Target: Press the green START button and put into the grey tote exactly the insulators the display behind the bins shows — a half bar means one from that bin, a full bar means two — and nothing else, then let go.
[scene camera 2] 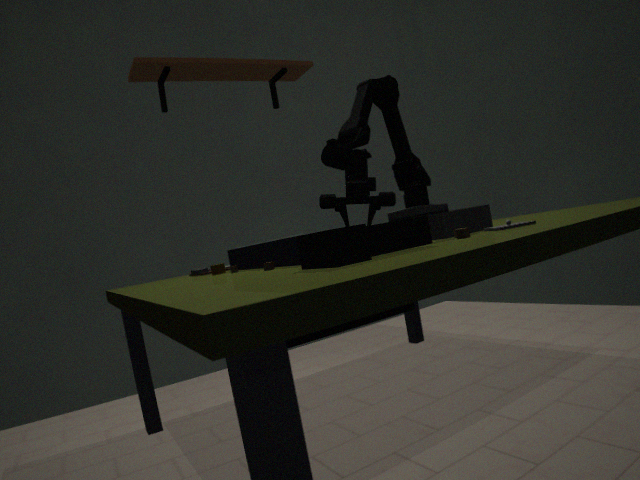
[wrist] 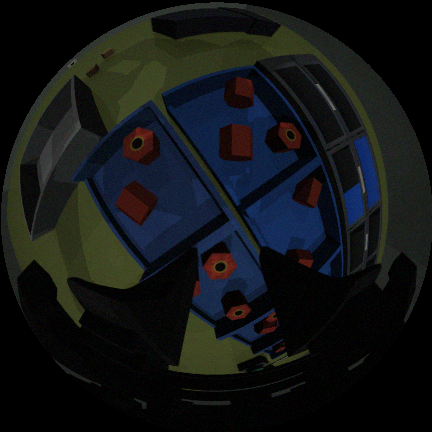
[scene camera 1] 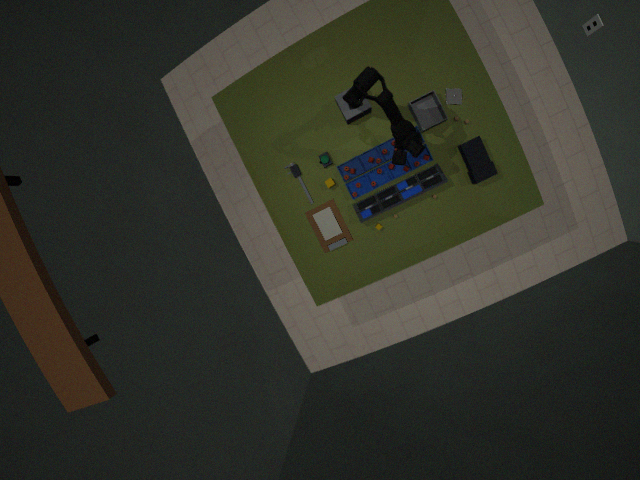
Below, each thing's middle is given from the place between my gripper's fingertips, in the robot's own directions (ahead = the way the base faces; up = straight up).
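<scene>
There is the dark display [scene camera 2: 284, 252], 1 cm below my hand, 20 cm ahead of it and 6 cm to the right of it. The dark box [scene camera 2: 333, 248] is 34 cm to the left of my hand, and it is also 15 cm ahead of my hand and 1 cm below it. As for the grey tote [scene camera 2: 478, 218], I find it 14 cm behind my hand, 18 cm to the left of it and 1 cm below it.
</scene>
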